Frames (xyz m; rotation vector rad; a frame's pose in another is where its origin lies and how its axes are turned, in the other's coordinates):
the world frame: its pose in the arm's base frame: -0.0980 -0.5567 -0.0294 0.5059 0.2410 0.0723
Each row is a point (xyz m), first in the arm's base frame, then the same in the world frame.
Working: the arm's base frame: its pose in the world frame: 0.1600 0.4994 -0.2131 -0.5059 -0.2410 -0.0723

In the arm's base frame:
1: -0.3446 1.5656 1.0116
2: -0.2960 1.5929 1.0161
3: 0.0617 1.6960 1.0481
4: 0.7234 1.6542 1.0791
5: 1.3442 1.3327 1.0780
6: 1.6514 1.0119 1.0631
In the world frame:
1: -0.1868 2.3626 -0.1783
2: -0.1372 2.3882 -0.1754
3: 0.2159 2.4905 -0.1088
4: 0.8454 2.4631 0.1001
5: 1.4062 2.1763 0.4034
6: 1.6660 1.8862 0.6175

